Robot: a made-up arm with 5 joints.
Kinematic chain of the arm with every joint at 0, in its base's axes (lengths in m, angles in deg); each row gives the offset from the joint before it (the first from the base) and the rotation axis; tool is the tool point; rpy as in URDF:
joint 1: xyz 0 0 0.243 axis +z
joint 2: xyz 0 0 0 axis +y
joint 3: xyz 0.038 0 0.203 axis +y
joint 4: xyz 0.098 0 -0.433 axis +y
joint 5: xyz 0.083 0 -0.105 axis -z
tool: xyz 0 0 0 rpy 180 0 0
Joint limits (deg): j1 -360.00..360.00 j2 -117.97..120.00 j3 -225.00..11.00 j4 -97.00..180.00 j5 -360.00..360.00
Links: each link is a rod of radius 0.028 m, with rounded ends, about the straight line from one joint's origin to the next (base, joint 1, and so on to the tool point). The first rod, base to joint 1, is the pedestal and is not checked.
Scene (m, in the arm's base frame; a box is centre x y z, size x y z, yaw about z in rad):
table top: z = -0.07
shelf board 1: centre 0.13 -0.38 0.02 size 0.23 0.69 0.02 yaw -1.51
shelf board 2: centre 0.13 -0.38 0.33 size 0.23 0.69 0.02 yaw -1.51
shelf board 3: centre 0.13 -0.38 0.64 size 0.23 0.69 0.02 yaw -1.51
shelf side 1: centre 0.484 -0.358 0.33 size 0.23 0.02 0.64 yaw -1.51
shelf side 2: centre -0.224 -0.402 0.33 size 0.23 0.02 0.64 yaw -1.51
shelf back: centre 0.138 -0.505 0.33 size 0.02 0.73 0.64 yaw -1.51
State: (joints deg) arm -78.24 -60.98 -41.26 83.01 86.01
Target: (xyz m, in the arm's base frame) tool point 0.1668 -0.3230 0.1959
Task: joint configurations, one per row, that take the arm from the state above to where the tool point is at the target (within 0.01 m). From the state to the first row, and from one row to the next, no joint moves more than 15 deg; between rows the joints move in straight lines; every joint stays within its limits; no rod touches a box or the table.
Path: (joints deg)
1: -65.05 -57.76 -41.00 78.92 83.61
2: -51.87 -54.54 -40.74 74.82 81.21
3: -38.68 -51.33 -40.48 70.73 78.81
4: -25.49 -48.11 -40.22 66.64 76.41
5: -12.31 -44.89 -39.96 62.54 74.01
6: -16.49 -42.98 -33.41 47.96 83.20
7: -20.68 -41.07 -26.86 33.37 92.39
8: -24.86 -39.16 -20.31 18.78 101.58
9: -29.05 -37.24 -13.76 4.19 110.77
10: -33.23 -35.33 -7.21 -10.39 119.96
11: -43.05 -43.34 -1.14 -12.55 108.64
12: -52.87 -51.34 4.93 -14.70 97.33
13: -62.69 -59.34 11.00 -16.86 86.01

